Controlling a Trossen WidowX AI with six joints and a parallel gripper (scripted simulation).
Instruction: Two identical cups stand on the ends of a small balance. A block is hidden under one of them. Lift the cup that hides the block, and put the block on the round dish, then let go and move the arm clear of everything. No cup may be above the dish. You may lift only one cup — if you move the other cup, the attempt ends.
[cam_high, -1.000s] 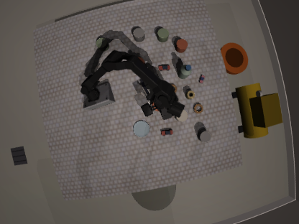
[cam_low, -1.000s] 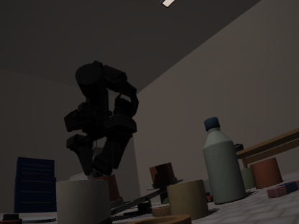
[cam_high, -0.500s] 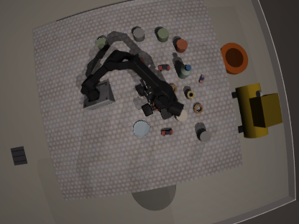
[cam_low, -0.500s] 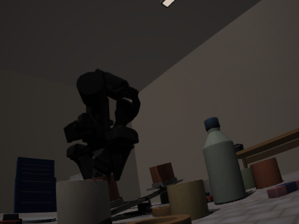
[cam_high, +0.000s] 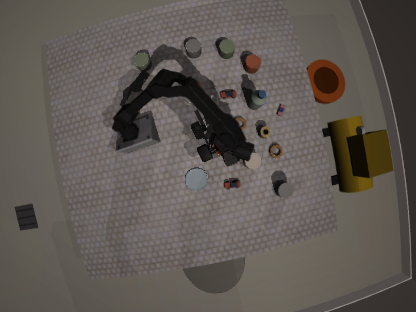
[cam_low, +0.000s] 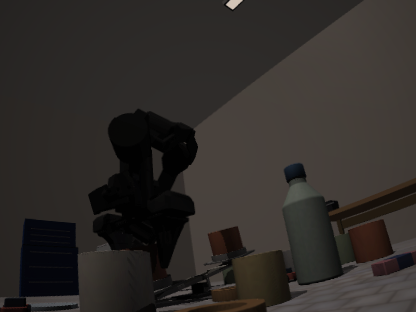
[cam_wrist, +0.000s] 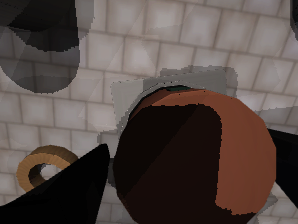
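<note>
Right now my gripper tip is 13 cm past the pale blue round dish, 12 cm to the left of it and 5 cm above it. Round my gripper tip: bottle (20 cm ahead, 15 cm to the left, 6 cm above); cream cylinder (12 cm ahead, 8 cm to the right, 2 cm below); orange cup (2 cm to the right, 1 cm above).
</note>
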